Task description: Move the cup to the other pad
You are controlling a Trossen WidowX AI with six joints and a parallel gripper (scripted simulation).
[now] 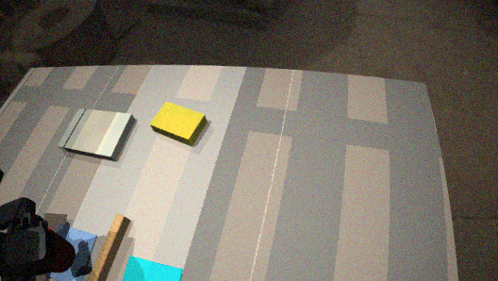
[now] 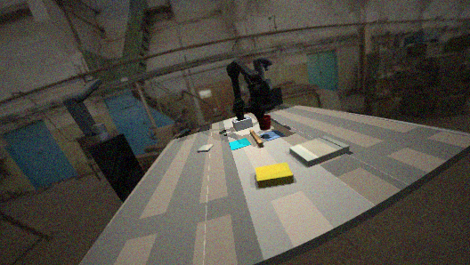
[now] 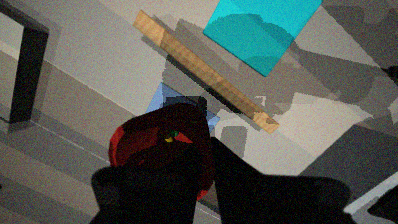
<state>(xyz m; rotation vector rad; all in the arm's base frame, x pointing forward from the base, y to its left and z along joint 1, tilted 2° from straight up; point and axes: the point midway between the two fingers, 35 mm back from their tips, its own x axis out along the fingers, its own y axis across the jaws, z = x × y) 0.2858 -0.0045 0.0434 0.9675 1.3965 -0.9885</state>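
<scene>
Now: gripper tip 2 cm past the cyan pad, 15 cm to the left of it and 10 cm above it. Round my gripper tip: wooden bar: 1 cm ahead, 5 cm to the right, 8 cm below; cup: 3 cm ahead, 1 cm to the left; blue pad: 4 cm ahead, 4 cm to the left, 10 cm below.
</scene>
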